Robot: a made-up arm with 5 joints.
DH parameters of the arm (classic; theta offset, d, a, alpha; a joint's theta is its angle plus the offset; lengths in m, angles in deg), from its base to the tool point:
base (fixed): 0 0.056 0 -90
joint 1: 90 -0.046 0.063 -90
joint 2: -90 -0.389 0.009 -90
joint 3: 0 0.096 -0.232 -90
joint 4: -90 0.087 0.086 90
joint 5: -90 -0.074 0.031 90
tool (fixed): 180 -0.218 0 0
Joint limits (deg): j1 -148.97..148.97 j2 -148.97..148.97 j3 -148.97..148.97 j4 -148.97..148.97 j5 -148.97..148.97
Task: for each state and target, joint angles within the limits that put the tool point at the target. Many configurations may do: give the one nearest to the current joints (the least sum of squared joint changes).
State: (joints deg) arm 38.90 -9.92 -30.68 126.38 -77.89
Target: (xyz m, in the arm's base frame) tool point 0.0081 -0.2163 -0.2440
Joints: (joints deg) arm 66.00 -22.21 -6.65 116.49 -77.23
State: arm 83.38 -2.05 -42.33 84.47 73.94
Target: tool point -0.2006 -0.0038 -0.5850
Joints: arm 99.78 1.23 -13.82 89.17 67.64
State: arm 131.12 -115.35 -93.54 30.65 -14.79
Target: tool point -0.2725 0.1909 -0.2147
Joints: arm 140.62 -115.05 -93.89 41.34 -20.63
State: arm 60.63 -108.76 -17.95 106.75 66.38
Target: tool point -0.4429 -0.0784 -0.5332
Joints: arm 111.96 -102.20 -9.20 133.52 82.12
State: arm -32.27 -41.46 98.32 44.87 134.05
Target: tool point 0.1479 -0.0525 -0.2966
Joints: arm 6.16 -71.19 100.45 34.73 111.87
